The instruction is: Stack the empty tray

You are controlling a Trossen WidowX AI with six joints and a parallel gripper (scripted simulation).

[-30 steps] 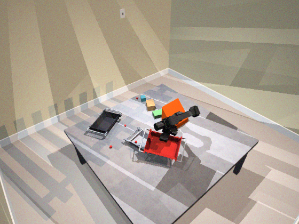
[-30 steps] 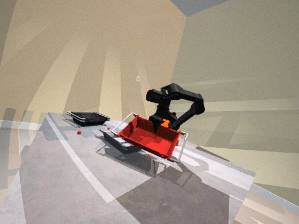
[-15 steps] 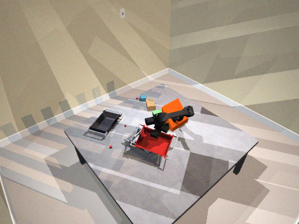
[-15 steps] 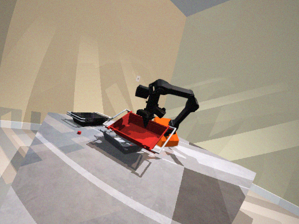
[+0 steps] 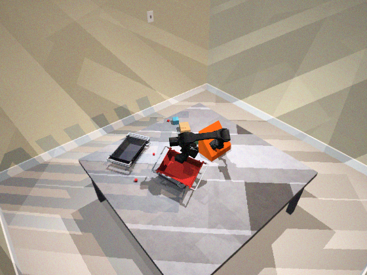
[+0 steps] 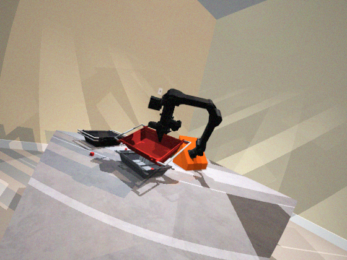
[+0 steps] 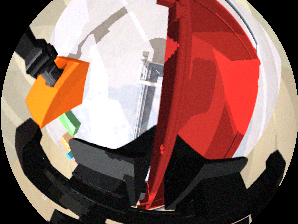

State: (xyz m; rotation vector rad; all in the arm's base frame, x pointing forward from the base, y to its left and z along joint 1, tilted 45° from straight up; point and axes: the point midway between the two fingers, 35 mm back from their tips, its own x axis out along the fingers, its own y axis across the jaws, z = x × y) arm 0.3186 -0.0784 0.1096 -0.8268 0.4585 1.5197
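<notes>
Now: the red tray 80 mm ahead of my gripper tip and 20 mm to the left of it. Round my gripper tip: green block: 350 mm behind, 230 mm to the right, 150 mm below; then tan block: 390 mm to the right, 380 mm behind, 140 mm below; then cyan block: 540 mm to the right, 420 mm behind, 150 mm below.
</notes>
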